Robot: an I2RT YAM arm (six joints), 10 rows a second.
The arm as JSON. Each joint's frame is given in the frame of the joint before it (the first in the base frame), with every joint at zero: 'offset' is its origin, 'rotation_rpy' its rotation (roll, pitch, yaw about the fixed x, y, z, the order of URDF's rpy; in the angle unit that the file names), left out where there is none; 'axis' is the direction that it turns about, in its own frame. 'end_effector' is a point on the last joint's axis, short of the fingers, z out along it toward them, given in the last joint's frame.
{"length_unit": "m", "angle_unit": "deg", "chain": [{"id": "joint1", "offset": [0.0, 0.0, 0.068], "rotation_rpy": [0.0, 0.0, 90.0], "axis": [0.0, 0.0, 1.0]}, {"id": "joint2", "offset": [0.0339, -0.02, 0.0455], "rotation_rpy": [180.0, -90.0, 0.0], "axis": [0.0, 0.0, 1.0]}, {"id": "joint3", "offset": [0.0, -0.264, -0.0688], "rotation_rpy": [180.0, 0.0, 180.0], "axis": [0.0, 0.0, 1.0]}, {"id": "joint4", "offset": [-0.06, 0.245, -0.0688], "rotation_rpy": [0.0, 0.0, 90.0], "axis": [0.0, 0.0, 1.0]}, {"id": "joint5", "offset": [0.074, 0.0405, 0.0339], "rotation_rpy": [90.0, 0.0, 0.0], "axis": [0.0, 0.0, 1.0]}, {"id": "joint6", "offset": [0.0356, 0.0, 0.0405], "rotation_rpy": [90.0, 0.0, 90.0], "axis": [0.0, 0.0, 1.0]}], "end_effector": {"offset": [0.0, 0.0, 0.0], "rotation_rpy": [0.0, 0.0, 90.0]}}
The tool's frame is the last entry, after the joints.
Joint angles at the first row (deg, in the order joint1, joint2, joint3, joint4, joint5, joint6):
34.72, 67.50, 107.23, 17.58, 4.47, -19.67
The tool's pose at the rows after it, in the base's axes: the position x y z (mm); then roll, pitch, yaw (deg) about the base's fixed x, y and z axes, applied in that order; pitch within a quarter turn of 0, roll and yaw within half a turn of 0:
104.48 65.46 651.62 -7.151 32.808 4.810
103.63 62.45 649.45 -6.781 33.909 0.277
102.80 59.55 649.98 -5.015 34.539 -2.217
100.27 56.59 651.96 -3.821 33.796 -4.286
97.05 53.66 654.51 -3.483 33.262 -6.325
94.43 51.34 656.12 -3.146 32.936 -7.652
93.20 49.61 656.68 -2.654 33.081 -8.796
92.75 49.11 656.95 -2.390 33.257 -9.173
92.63 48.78 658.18 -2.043 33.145 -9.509
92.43 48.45 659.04 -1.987 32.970 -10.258
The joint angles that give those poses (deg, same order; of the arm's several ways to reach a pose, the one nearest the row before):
34.72, 66.71, 106.70, 17.67, 9.22, -25.12
34.72, 66.01, 105.82, 17.75, 12.47, -28.73
34.71, 65.92, 105.82, 18.54, 15.63, -30.93
34.72, 65.92, 106.00, 20.21, 17.31, -33.22
34.72, 65.92, 106.61, 20.83, 18.28, -35.33
34.72, 65.83, 106.96, 21.27, 18.98, -36.74
34.63, 65.74, 107.05, 21.62, 19.95, -37.79
34.72, 65.74, 107.14, 21.71, 20.47, -38.23
34.72, 66.01, 107.58, 21.97, 20.83, -38.67
34.71, 66.18, 107.84, 22.32, 21.09, -39.46

